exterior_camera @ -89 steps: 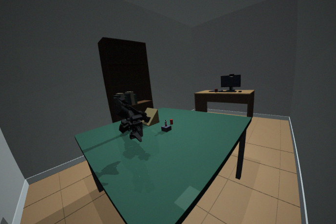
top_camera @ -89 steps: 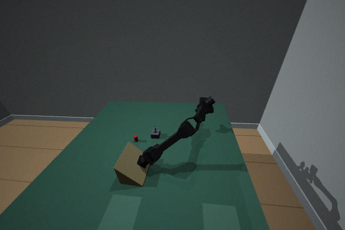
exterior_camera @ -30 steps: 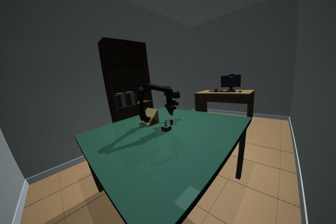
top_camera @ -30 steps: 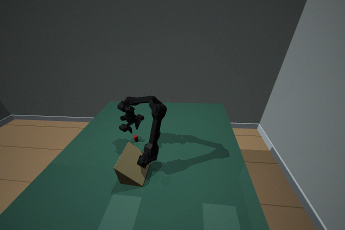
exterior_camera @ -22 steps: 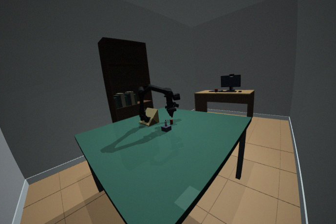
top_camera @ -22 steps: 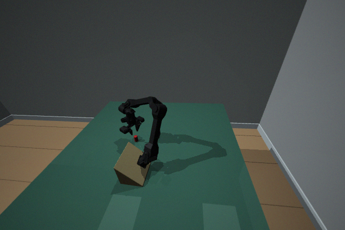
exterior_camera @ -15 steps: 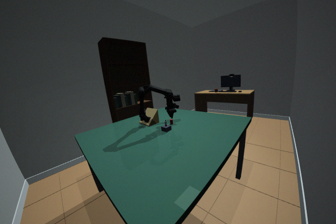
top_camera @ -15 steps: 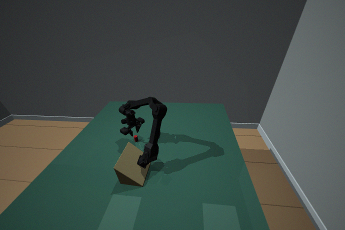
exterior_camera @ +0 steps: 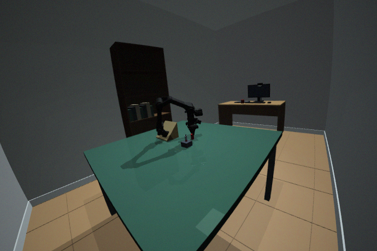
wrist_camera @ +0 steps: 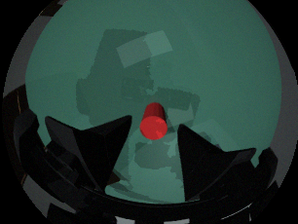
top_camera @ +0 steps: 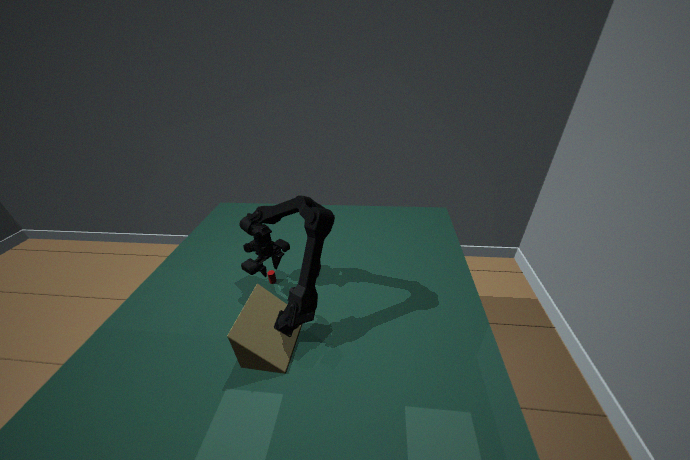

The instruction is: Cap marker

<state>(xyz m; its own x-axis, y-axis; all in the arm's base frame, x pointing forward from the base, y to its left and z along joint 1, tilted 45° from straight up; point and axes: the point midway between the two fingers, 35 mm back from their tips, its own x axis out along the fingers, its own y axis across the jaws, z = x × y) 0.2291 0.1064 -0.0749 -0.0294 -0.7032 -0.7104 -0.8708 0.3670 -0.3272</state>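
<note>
Now: the red cap 20 mm below my gripper tip. Round my gripper tip: dark holder block: 70 mm ahead, 140 mm to the right, 20 mm below.
</note>
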